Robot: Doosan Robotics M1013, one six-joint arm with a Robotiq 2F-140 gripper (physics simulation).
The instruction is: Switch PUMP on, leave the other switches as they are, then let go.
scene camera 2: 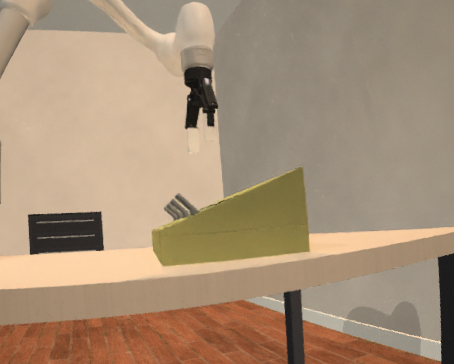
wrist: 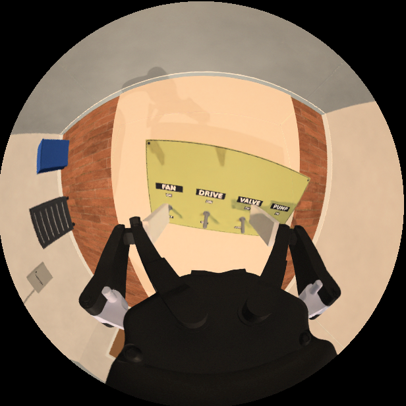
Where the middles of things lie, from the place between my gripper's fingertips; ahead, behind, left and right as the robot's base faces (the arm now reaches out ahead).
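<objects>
My gripper: 2 cm past the sloped switch panel (scene camera 2: 268,219), 7 cm left of it, 19 cm above it.
</objects>
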